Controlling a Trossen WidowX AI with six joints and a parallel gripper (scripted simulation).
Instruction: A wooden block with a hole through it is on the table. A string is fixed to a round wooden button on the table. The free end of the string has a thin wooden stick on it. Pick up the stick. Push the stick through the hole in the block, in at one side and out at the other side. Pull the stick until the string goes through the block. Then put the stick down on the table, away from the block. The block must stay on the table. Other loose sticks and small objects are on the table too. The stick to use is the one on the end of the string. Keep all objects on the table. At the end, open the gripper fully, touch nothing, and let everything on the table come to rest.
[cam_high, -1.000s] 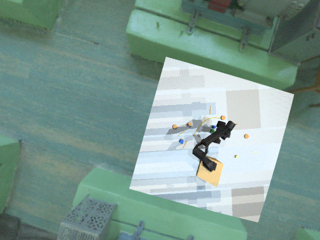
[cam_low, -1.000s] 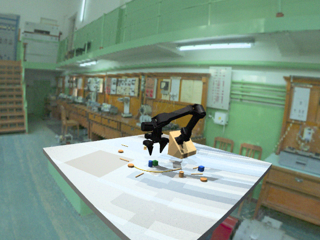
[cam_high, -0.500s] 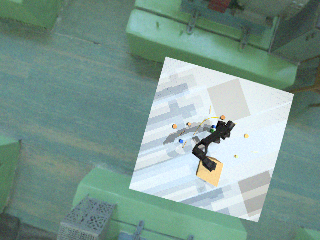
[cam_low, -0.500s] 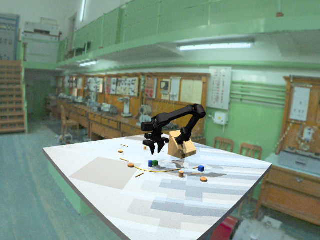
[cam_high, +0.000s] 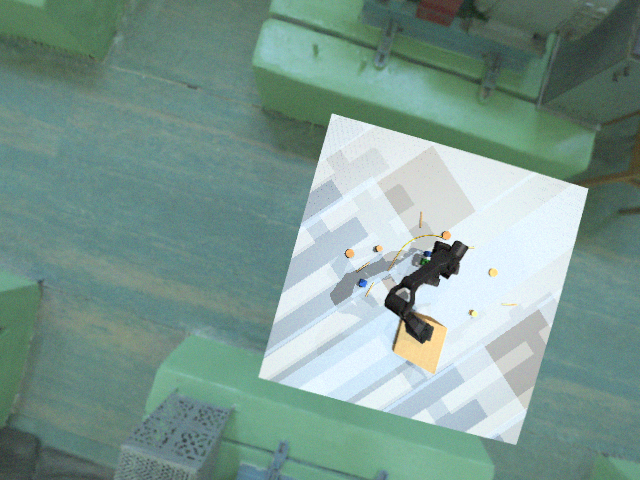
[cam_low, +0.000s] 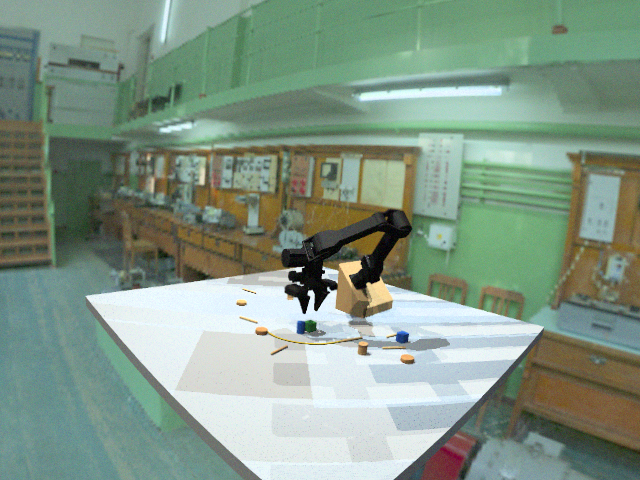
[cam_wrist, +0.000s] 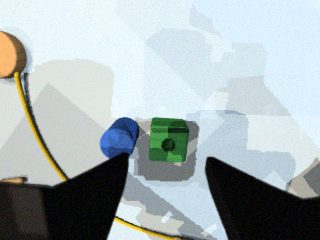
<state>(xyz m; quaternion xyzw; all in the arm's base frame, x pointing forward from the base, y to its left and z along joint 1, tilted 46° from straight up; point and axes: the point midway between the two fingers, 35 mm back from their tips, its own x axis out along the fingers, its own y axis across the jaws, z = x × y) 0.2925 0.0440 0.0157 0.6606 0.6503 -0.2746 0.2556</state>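
Now: the green cube 50 mm below my gripper tip. Round my gripper tip: round wooden button: 150 mm ahead, 70 mm to the right, 60 mm below; blue cylinder: 40 mm ahead, 40 mm below; thin wooden stick: 40 mm behind, 140 mm to the left, 60 mm below.
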